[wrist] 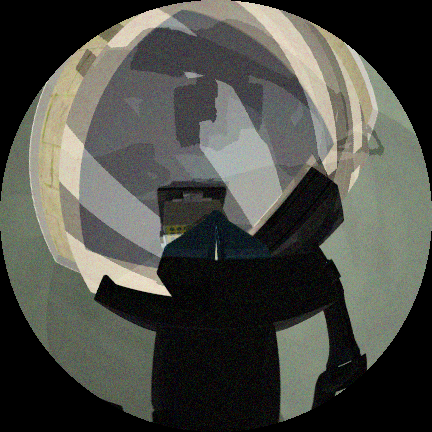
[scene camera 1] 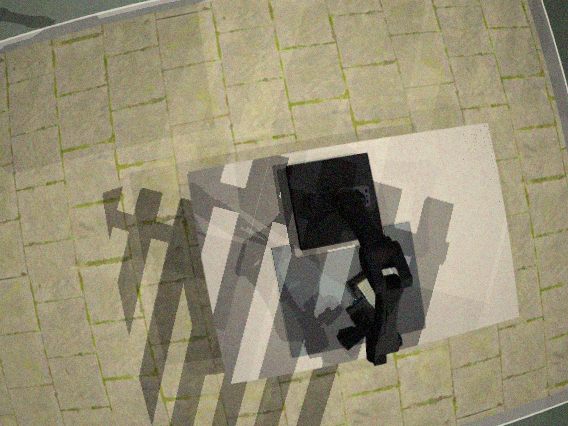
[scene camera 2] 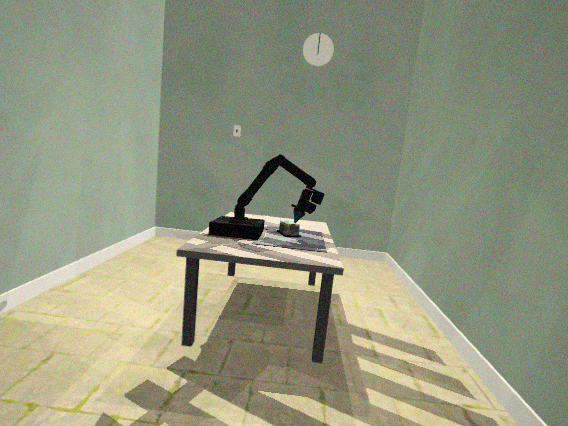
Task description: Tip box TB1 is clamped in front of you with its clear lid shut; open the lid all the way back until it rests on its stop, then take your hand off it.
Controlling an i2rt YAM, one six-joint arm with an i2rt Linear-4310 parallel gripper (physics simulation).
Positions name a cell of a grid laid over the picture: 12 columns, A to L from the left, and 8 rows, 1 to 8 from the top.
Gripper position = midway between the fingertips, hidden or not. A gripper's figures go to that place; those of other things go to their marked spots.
Labels:
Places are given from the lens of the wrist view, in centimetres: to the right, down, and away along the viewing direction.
gripper (wrist: F4): 0, 0, 13
tip box (wrist: E4): -5, -1, 19
grey mat (wrist: F2): -2, -14, 13

